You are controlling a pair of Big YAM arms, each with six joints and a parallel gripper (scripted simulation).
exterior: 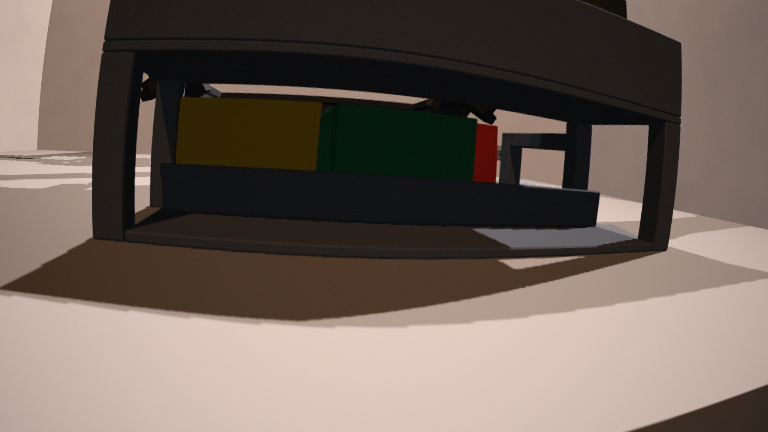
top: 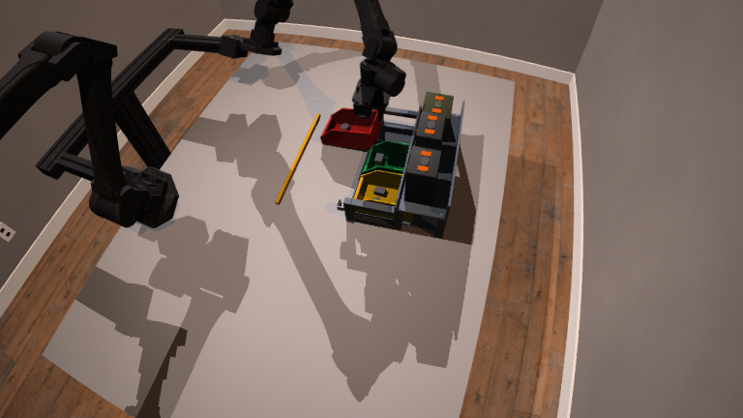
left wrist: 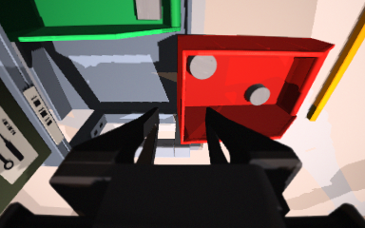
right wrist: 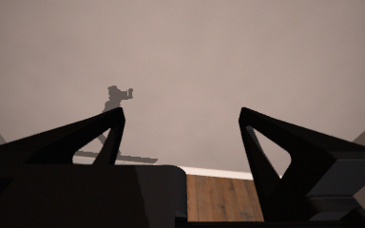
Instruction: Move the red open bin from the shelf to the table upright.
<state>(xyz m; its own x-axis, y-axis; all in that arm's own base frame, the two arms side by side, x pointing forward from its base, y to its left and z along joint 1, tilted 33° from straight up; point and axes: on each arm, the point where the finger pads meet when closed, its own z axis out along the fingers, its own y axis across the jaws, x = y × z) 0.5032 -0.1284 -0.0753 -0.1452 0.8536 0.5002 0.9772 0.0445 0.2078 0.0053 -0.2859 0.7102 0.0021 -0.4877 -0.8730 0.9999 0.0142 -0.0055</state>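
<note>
Right now the red open bin is 8 cm behind my left hand and 7 cm below it. From my left hand the other things lie so: grey shelf (12 cm ahead, 10 cm to the right, 5 cm below); green bin (10 cm to the right, 9 cm ahead, 7 cm below).
</note>
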